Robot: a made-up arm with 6 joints.
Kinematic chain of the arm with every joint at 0, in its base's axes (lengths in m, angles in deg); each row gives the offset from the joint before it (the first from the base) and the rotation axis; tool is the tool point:
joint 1: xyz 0 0 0.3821 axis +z
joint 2: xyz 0 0 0 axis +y
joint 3: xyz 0 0 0.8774 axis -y
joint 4: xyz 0 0 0 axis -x
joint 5: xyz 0.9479 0 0 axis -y
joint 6: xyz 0 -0.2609 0 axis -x
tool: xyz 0 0 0
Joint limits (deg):
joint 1: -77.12..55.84
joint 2: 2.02..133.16
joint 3: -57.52..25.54
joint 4: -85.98..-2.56
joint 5: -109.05..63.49
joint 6: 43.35..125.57
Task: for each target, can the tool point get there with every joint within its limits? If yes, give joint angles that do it. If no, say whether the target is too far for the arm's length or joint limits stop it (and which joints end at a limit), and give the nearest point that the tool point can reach.
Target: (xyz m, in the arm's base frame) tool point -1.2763 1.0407 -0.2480
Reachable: no: joint limits stop it (at a limit: joint 1, joint 2, joint 4) | nearest point -0.3227 0.2420 -0.2327 | short by 1.244 m
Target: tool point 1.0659 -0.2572 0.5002
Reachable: yes | joints 0.00 26.48 -15.57 -9.63 -8.69 96.12
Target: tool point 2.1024 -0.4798 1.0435
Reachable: no: too far | nearest point 1.4545 -0.3319 0.8397 | short by 0.695 m
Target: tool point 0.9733 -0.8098 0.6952
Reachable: yes | joints -31.39 27.57 9.83 -45.04 -8.43 100.38
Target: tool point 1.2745 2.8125 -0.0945
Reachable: no: too far | nearest point 1.0692 1.1114 0.1440 | short by 1.730 m
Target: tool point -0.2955 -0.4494 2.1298
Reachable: no: joint limits stop it (at a limit: joint 1, joint 2, joint 3, joint 4) | nearest point -0.0524 -0.9401 1.6265 | short by 0.744 m
